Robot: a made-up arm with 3 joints. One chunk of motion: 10 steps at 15 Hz.
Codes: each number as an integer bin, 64 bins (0 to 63) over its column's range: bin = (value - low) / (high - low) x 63, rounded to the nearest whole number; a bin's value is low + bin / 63 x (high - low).
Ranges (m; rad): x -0.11..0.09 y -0.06..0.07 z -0.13..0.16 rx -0.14..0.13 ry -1..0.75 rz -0.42..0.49
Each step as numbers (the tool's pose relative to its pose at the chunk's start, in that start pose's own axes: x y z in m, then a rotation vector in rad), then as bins.
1 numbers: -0.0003 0.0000 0.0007 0.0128 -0.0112 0.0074
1 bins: 35 29 28 36 36 30
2 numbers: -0.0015 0.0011 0.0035 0.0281 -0.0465 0.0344
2 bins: 34 30 29 39 34 31
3 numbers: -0.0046 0.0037 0.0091 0.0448 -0.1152 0.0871
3 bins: 33 31 30 43 32 35
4 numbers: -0.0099 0.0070 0.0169 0.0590 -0.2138 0.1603
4 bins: 32 32 32 46 28 40
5 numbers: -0.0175 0.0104 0.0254 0.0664 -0.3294 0.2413
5 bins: 29 34 34 48 24 46
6 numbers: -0.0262 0.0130 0.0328 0.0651 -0.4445 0.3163
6 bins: 26 35 35 48 20 51
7 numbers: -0.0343 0.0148 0.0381 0.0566 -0.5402 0.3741
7 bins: 24 36 37 46 17 55
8 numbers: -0.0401 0.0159 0.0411 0.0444 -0.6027 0.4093
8 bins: 22 37 37 43 14 57
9 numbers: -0.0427 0.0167 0.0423 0.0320 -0.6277 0.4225
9 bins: 21 37 37 40 13 58
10 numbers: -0.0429 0.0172 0.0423 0.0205 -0.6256 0.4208
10 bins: 21 37 37 37 13 58
